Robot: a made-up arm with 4 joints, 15 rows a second.
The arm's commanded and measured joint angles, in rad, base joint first. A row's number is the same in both.
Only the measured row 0 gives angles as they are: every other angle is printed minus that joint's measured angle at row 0.
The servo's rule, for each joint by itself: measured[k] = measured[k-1] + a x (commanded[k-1-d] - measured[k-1]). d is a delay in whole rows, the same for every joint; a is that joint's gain. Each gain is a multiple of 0.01, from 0.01 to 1. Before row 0 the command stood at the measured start. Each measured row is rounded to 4 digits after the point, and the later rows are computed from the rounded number. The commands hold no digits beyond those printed.
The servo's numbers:
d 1
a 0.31 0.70 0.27 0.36
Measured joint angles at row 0:
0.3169, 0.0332, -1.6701, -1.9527
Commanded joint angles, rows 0 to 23:
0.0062, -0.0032, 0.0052, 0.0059
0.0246, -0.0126, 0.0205, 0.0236
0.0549, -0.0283, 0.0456, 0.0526
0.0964, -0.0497, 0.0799, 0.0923
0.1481, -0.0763, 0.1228, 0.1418
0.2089, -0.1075, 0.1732, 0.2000
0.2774, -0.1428, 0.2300, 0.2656
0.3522, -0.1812, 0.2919, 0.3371
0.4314, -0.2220, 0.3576, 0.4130
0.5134, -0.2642, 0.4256, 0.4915
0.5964, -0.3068, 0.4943, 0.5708
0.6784, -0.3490, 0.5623, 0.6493
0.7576, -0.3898, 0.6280, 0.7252
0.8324, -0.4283, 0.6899, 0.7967
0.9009, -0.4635, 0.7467, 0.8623
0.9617, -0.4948, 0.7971, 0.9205
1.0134, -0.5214, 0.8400, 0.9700
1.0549, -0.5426, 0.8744, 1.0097
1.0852, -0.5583, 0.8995, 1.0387
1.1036, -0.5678, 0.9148, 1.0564
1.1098, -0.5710, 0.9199, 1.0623
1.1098, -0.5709, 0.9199, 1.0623
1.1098, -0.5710, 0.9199, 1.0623
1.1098, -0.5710, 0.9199, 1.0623
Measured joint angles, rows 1 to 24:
0.0000, 0.0000, 0.0000, 0.0000
0.0019, -0.0022, 0.0014, 0.0021
0.0089, -0.0095, 0.0066, 0.0098
0.0232, -0.0227, 0.0171, 0.0252
0.0459, -0.0416, 0.0341, 0.0494
0.0776, -0.0659, 0.0580, 0.0827
0.1183, -0.0950, 0.0891, 0.1249
0.1676, -0.1285, 0.1271, 0.1756
0.2248, -0.1654, 0.1716, 0.2337
0.2888, -0.2050, 0.2218, 0.2982
0.3584, -0.2464, 0.2768, 0.3678
0.4322, -0.2887, 0.3355, 0.4409
0.5085, -0.3309, 0.3967, 0.5159
0.5857, -0.3721, 0.4592, 0.5912
0.6622, -0.4114, 0.5215, 0.6652
0.7362, -0.4479, 0.5823, 0.7362
0.8061, -0.4807, 0.6403, 0.8025
0.8704, -0.5092, 0.6942, 0.8628
0.9276, -0.5326, 0.7429, 0.9157
0.9765, -0.5506, 0.7852, 0.9600
1.0159, -0.5626, 0.8202, 0.9947
1.0450, -0.5685, 0.8471, 1.0190
1.0651, -0.5702, 0.8668, 1.0346
1.0790, -0.5708, 0.8811, 1.0446

